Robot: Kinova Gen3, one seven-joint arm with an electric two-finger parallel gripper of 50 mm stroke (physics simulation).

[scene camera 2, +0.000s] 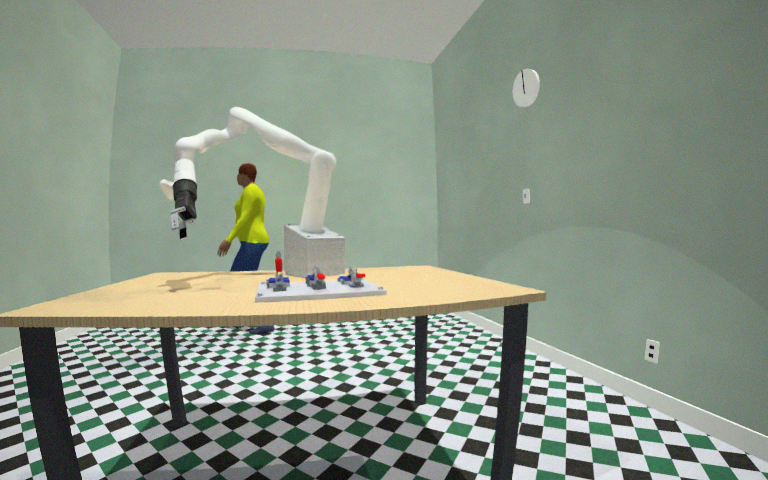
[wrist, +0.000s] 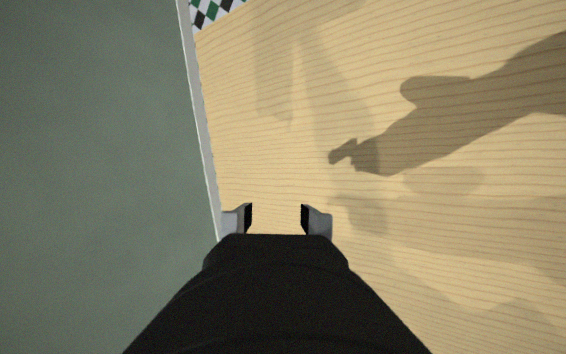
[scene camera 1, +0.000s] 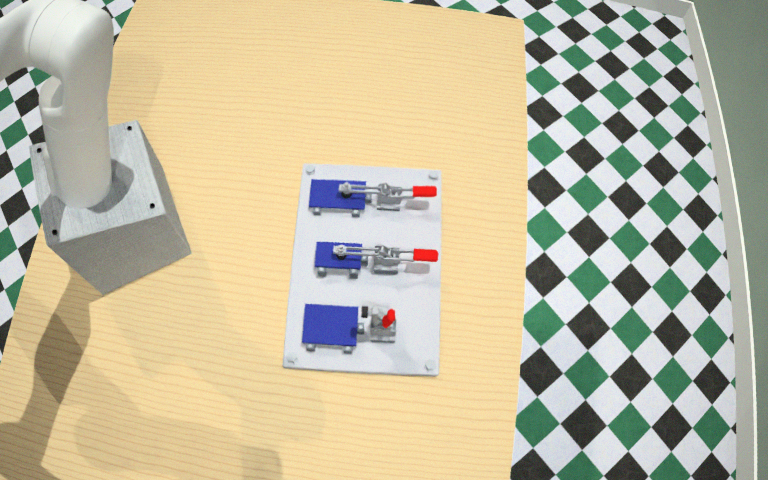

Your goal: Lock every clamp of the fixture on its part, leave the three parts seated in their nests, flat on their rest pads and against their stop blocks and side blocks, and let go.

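Pixels of known places: gripper, fingertip midpoint: (scene camera 2: pixel 179 233) (wrist: pixel 276 214); arm's base at its link origin: (scene camera 2: pixel 310 229) (scene camera 1: pixel 83 182).
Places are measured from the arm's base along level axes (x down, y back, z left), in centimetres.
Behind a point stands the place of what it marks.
A pale fixture plate (scene camera 1: pixel 362 226) {x 17.6, y -41.8, z 3.0 cm} (scene camera 2: pixel 339 291) {x 17.6, y -52.5, z 1.6 cm} carries three blue parts. The top part (scene camera 1: pixel 322 194) {x 16.0, y -35.1, z 7.6 cm} and the middle part (scene camera 1: pixel 325 260) {x 15.0, y -36.6, z -4.2 cm} in scene camera 1 each lie under a clamp arm whose tip is on the part; their red handles (scene camera 1: pixel 424 191) {x 13.2, y -51.3, z 7.6 cm} (scene camera 1: pixel 425 255) {x 13.0, y -51.6, z -3.4 cm} lie down, pointing away from the parts. The bottom part (scene camera 1: pixel 330 324) {x 15.5, y -38.0, z -14.1 cm} lies flat with no clamp arm over it. Its clamp (scene camera 1: pixel 382 328) {x 14.2, y -45.7, z -14.7 cm} stands open, with its red handle (scene camera 1: pixel 389 318) {x 8.7, y -46.5, z -14.7 cm} (scene camera 2: pixel 278 264) {x 10.3, y -47.0, z -14.2 cm} upright. My gripper (scene camera 2: pixel 182 232) {x 1.3, y -35.3, z -44.3 cm} (wrist: pixel 276 214) {x 1.3, y -35.3, z -44.3 cm} is open and empty, high above the table, left of the fixture in scene camera 2.
The wooden table (scene camera 1: pixel 226 141) {x 19.1, y -16.1, z 19.3 cm} (scene camera 2: pixel 441 288) {x 19.1, y -51.7, z 32.8 cm} (wrist: pixel 270 165) {x 19.1, y -47.1, z -47.6 cm} bears the robot's grey pedestal (scene camera 1: pixel 124 249) {x 8.1, y -5.8, z -7.1 cm} (scene camera 2: pixel 314 254) {x 9.9, y -12.1, z -0.1 cm}. A person (scene camera 2: pixel 250 215) in a yellow top stands behind the table, between the raised forearm and the pedestal in scene camera 2. The arm's shadow falls on the table.
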